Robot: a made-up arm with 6 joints.
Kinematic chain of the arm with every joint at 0, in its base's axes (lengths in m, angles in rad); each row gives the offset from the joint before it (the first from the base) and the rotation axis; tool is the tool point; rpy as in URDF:
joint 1: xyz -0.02 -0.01 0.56 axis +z
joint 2: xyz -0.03 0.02 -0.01 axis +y
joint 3: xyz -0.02 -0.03 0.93 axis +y
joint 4: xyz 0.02 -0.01 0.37 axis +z
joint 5: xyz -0.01 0 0 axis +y
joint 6: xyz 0 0.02 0.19 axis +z
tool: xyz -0.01 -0.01 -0.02 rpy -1.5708 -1.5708 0
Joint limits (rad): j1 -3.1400..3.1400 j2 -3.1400..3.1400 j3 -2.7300..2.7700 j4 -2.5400..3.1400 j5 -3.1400..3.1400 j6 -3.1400..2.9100
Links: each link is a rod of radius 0.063 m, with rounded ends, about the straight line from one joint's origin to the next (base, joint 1, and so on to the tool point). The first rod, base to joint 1, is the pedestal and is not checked.
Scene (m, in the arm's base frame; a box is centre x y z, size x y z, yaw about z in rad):
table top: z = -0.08
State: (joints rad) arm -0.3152 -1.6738 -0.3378 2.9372 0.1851 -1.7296
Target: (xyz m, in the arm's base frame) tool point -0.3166 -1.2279 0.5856
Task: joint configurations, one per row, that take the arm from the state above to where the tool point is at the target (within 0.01 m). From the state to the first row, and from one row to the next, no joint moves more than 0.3 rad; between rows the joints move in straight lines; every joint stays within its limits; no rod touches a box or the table.
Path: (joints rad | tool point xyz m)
1: -0.0462 -1.5799 -0.4676 2.9472 0.2421 -1.7355 | -1.4537 0.0097 0.2676
2: 0.2228 -1.4861 -0.5973 2.9572 0.2990 -1.7413 | -1.3909 -0.3668 0.3312
3: 0.4918 -1.3922 -0.7271 2.9672 0.3560 -1.7472 | -1.2237 -0.7046 0.3954
4: 0.7608 -1.2984 -0.8569 2.9772 0.4130 -1.7531 | -0.9702 -0.9737 0.4596
5: 1.0298 -1.2045 -0.9866 2.9872 0.4699 -1.7589 | -0.6571 -1.1522 0.5233
6: 1.2988 -1.1107 -1.1164 2.9972 0.5269 -1.7648 | -0.3166 -1.2279 0.5856

